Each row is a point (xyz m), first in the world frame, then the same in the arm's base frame.
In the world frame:
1: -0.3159 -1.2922 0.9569
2: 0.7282 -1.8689 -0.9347
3: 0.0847 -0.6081 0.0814
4: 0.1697 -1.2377 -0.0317
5: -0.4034 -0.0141 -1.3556
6: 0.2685 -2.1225 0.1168
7: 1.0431 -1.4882 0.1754
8: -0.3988 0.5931 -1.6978
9: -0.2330 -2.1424 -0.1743
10: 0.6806 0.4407 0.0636
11: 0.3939 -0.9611 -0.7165
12: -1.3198 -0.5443 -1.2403
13: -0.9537 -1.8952 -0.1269
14: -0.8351 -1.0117 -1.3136
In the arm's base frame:
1: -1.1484 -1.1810 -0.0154
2: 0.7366 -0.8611 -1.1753
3: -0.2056 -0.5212 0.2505
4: -0.1596 -0.8051 -0.3272
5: 0.3729 0.9811 -0.0040
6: -0.2984 -1.3898 -1.0006
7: 0.3603 -1.5762 -0.2678
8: 0.6709 1.4942 0.3616
9: -0.5153 -0.9159 -1.2557
10: 0.4190 -0.3511 1.2685
11: 0.4716 -0.3622 -0.3603
12: -0.4877 1.1900 -0.5956
13: -1.0716 -0.4004 -1.1686
14: -0.1311 0.7234 -0.9330

